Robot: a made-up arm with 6 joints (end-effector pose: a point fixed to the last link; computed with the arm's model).
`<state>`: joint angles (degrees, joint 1 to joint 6).
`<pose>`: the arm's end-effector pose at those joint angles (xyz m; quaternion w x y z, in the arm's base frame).
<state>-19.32 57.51 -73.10 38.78 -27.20 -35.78</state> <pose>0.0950 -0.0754 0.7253 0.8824 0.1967 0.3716 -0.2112</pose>
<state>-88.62 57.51 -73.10 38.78 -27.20 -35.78</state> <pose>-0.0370 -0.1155 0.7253 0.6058 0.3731 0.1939 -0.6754</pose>
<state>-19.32 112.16 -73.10 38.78 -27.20 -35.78</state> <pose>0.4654 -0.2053 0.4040 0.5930 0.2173 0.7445 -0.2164</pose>
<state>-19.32 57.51 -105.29 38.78 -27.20 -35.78</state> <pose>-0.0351 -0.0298 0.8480 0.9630 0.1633 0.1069 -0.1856</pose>
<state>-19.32 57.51 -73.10 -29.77 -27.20 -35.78</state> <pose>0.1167 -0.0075 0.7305 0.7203 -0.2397 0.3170 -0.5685</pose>
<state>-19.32 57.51 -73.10 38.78 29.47 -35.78</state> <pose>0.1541 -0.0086 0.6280 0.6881 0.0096 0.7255 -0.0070</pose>
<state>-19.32 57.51 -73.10 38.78 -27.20 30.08</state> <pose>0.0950 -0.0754 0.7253 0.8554 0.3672 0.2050 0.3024</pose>
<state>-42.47 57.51 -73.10 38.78 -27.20 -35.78</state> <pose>0.0577 -0.1067 0.7253 0.8220 0.2673 0.3246 -0.3840</pose>
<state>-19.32 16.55 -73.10 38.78 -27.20 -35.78</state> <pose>-0.2658 0.0511 0.6681 0.9721 0.1519 0.0324 -0.1759</pose>
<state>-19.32 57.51 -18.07 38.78 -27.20 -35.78</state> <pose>0.1189 -0.0838 0.4187 0.5905 0.2172 0.7466 -0.2163</pose>
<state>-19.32 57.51 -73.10 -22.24 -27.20 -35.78</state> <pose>0.1130 -0.0142 0.7339 0.7523 -0.1931 0.3291 -0.5371</pose>
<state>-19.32 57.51 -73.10 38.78 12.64 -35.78</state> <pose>0.1493 -0.0321 0.6609 0.7660 0.0676 0.6354 -0.0702</pose>
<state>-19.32 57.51 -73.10 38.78 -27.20 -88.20</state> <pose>0.0950 -0.0754 0.7253 0.6983 0.0124 0.4203 -0.5792</pose>
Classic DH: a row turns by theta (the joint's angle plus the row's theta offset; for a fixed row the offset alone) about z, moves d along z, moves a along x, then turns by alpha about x. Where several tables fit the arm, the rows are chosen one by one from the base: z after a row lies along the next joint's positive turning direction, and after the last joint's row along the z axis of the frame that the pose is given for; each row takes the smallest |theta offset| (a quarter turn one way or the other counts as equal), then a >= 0, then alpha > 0; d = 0 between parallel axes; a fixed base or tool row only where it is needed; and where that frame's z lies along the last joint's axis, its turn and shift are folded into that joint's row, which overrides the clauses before.
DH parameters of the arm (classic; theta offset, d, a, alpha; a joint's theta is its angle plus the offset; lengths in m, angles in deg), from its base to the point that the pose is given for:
joint 1: 0 0.1848 0 -90
joint 2: 7.78 0 -0.3995 0
joint 3: 77.22 0 -0.0177 90
joint 4: 0 0.2024 0 -90
joint 5: 0 0 0.0001 90
joint 6: 0 0.139 0 0

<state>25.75 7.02 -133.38 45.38 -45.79 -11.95</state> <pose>-0.5545 -0.3462 0.4537 0.6173 0.2196 -0.5970 0.4630</pose>
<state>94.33 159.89 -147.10 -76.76 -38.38 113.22</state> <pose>-0.1368 0.6956 0.2650 0.0629 -0.5045 0.4777 0.7165</pose>
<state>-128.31 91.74 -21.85 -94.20 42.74 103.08</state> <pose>-0.2087 -0.1123 0.3136 0.1911 -0.8697 -0.2561 0.3762</pose>
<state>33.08 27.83 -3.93 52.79 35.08 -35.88</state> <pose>-0.0647 0.0339 0.2860 0.2856 -0.2622 0.8534 0.3486</pose>
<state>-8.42 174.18 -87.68 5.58 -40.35 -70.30</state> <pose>0.5436 -0.0893 -0.1180 0.3109 -0.4274 0.8041 -0.2723</pose>
